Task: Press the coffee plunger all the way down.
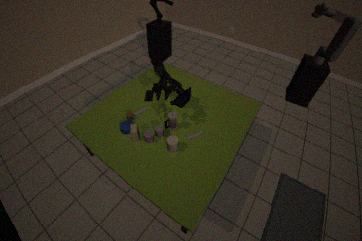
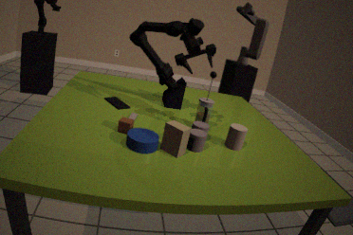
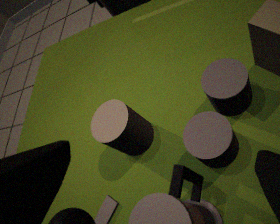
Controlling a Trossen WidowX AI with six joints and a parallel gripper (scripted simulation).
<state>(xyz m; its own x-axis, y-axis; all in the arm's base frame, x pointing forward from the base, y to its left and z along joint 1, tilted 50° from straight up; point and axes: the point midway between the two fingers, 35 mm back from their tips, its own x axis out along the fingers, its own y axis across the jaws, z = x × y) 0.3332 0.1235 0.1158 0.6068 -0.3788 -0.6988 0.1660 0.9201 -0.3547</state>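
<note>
The coffee press is 15 cm below my gripper tip, 7 cm to the left of it and 2 cm behind it. From my gripper tip the other things lie so: blue disc: 26 cm below, 24 cm to the right, 17 cm ahead; flat black slab: 32 cm to the right, 28 cm below, 25 cm behind.
</note>
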